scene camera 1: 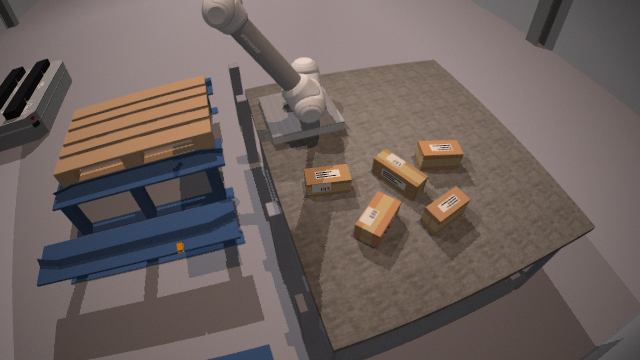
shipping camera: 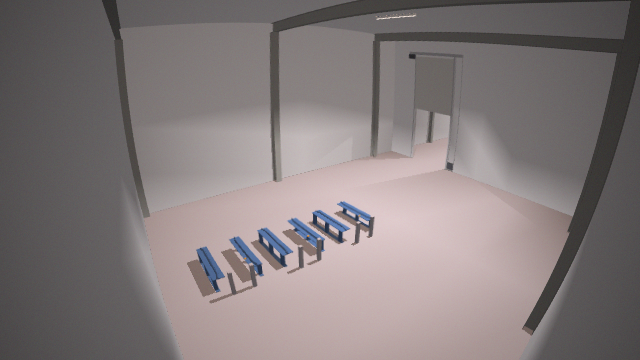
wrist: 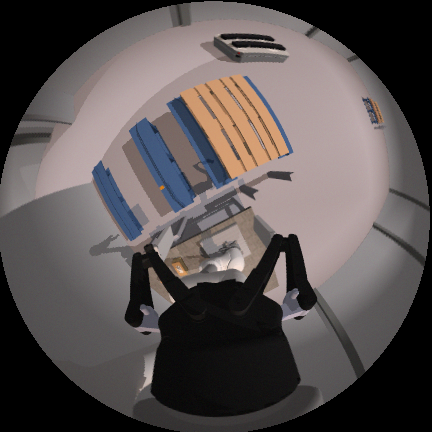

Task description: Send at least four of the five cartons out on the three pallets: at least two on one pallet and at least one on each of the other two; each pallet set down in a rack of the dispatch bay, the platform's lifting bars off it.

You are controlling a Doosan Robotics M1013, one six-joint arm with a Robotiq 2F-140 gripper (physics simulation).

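Frame: origin at the arm's base, x back, y right, z up, level; metres.
Seen in the pictures: gripper, between the fingertips: (wrist: pixel 212 227); arm's base, origin of its link: (wrist: pixel 231 250).
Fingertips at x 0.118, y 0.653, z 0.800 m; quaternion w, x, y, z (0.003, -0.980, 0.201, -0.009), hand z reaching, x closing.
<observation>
Offsets run from my fingertips to a thing's top centre. "*": to the spot under its first point. Level surfaces: height alone.
Five cartons @(dz -0.768, dx -0.681, dy -0.564 m) (scene camera 1: pixel 327 180) @(dz -0.758, dx -0.759, dy -0.880 m) (scene camera 1: pixel 399 172) @(dz -0.748, dx -0.721, dy -1.128 m) (scene camera 1: pixel 439 154) @(dz -0.765, dx -0.944, dy -0.680 m) (scene camera 1: pixel 377 218) @(dz -0.749, dx -1.016, dy -0.969 m) (scene camera 1: pixel 445 209) stand apart on the brown table @(dz -0.851 m) (scene camera 1: pixel 510 215); one carton @(* dz -0.766, dx -0.662, dy -0.547 m) (wrist: pixel 179 267) shows in the wrist view. A bare wooden pallet (scene camera 1: pixel 150 139) (wrist: pixel 210 127) lies on a blue stand beside the table. My gripper (wrist: pixel 212 227) is open and empty, high above the table and away from the cartons. The grey platform (scene camera 1: pixel 55 90) (wrist: pixel 260 57), with two black lifting bars (scene camera 1: pixel 30 87), is on the floor beyond the pallet. Blue racks (shipping camera: pixel 274 242) (shipping camera: pixel 330 222) in the dispatch bay hold no pallets.
Empty blue beams (scene camera 1: pixel 140 240) (wrist: pixel 117 205) stand beside the pallet stand. A grey rail (scene camera 1: pixel 272 215) runs along the table's edge. Short posts (shipping camera: pixel 301 257) (shipping camera: pixel 357 233) stand before the bay racks. Small wooden slats (wrist: pixel 377 111) show far off at right. A doorway (shipping camera: pixel 432 130) is at the back.
</observation>
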